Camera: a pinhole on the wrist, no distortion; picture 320 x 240 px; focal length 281.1 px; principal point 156.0 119.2 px. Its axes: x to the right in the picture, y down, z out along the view. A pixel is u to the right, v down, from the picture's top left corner.
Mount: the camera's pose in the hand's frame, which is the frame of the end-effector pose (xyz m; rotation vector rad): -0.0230 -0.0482 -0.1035 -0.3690 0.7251 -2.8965
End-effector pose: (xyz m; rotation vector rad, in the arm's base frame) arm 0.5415 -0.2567 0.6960 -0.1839 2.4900 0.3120
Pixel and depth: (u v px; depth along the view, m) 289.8 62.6 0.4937
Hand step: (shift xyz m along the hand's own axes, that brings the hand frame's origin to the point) -0.1239 -0.2251 0.4136
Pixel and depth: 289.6 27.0 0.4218
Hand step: -0.1126 -0.1525 0.3638
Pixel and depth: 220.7 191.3 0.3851
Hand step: 0.0014 -0.3229 0.1963
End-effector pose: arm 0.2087 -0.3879 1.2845 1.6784 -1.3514 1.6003
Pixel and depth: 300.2 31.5 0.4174
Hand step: -0.1263 -0.1602 0.3589
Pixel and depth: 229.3 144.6 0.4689
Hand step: -0.0124 -0.3171 0.3017
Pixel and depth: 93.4 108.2 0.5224
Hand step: 0.2269 -0.2415 0.3290
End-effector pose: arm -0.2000 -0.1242 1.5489 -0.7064 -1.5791 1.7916
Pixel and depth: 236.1 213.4 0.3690
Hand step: -0.0170 -0.3406 0.1740
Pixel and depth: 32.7 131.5 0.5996
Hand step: 0.3917 -0.2894 0.3428
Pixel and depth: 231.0 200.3 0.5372
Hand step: -0.0066 -0.4501 0.3105
